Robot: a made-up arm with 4 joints.
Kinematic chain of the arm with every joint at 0, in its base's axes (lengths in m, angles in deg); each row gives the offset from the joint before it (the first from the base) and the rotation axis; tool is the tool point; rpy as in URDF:
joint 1: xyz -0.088 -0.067 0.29 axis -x
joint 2: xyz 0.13 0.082 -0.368 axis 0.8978 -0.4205 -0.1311
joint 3: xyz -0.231 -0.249 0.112 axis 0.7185 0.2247 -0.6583
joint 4: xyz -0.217 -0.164 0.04 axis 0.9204 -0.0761 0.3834
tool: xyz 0.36 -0.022 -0.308 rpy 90 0 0
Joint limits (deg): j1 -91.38..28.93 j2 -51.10..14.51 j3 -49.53..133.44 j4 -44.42..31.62
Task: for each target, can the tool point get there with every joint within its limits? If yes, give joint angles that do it. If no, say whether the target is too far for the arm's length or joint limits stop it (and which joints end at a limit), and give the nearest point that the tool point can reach.
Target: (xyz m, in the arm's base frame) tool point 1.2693 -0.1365 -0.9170
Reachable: no: too far | nearest point 0.1080 -0.1025 -0.3269 | short by 1.303 m
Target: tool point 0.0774 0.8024 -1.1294
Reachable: no: too far | nearest point -0.1693 0.3878 -0.4525 | short by 0.831 m
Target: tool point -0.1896 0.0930 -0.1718
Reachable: yes | joints -24.48 -19.19 97.04 3.78
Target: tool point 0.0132 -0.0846 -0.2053
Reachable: yes | joints -27.76 -3.26 -35.21 19.01
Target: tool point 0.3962 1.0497 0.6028
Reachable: no: joint limits stop it (at a limit: joint 1, joint 2) | nearest point -0.1417 0.5579 0.2851 | short by 0.795 m
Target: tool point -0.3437 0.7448 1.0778
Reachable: no: joint limits stop it (at a limit: joint 1, joint 2) | nearest point -0.3861 0.4390 0.5512 | short by 0.610 m
